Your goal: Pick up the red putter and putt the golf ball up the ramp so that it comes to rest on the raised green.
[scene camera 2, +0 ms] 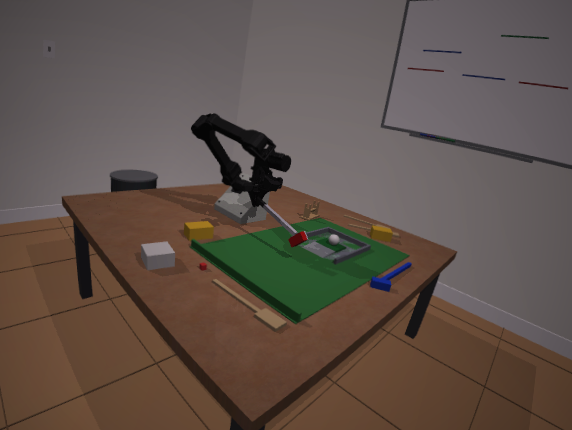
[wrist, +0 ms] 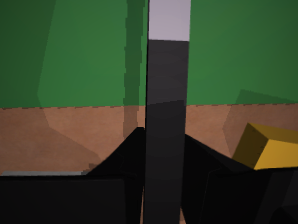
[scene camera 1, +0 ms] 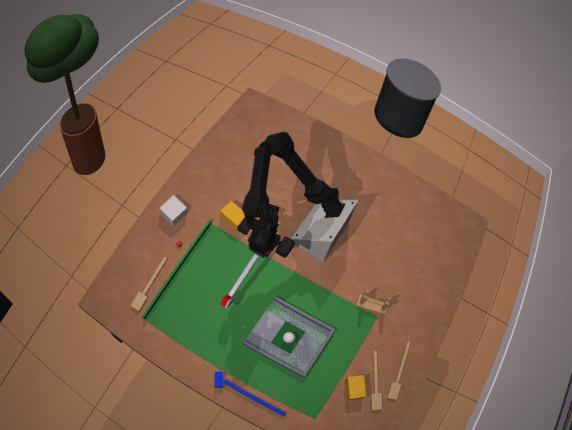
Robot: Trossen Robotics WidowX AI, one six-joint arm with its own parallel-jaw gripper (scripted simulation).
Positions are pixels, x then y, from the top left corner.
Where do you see a green mat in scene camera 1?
At 189,311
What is my gripper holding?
A red putter.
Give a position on a white block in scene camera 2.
157,255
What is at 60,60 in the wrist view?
A green mat.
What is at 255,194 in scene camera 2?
My gripper.
